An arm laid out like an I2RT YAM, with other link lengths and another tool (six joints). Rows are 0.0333 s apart.
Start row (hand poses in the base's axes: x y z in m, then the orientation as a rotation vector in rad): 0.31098, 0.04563, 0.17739, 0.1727, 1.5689, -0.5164
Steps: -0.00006, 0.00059, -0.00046, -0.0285, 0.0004, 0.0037; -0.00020, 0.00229, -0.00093, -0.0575, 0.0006, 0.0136; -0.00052, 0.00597, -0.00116, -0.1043, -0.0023, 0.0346; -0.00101, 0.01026, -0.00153, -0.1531, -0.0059, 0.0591; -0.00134, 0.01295, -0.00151, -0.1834, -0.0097, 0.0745; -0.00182, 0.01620, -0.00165, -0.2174, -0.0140, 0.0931; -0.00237, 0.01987, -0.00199, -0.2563, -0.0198, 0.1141; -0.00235, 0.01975, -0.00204, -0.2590, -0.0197, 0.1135; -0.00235, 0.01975, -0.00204, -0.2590, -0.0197, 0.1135
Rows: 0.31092, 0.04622, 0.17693, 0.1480, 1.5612, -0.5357; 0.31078, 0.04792, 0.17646, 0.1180, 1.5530, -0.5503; 0.31046, 0.05160, 0.17623, 0.0666, 1.5362, -0.5692; 0.30997, 0.05589, 0.17586, 0.0112, 1.5173, -0.5865; 0.30964, 0.05858, 0.17588, -0.0228, 1.5038, -0.5966; 0.30916, 0.06183, 0.17574, -0.0619, 1.4881, -0.6067; 0.30861, 0.06550, 0.17540, -0.1060, 1.4690, -0.6181; 0.30863, 0.06538, 0.17535, -0.1076, 1.4681, -0.6206; 0.30863, 0.06538, 0.17535, -0.1076, 1.4681, -0.6206
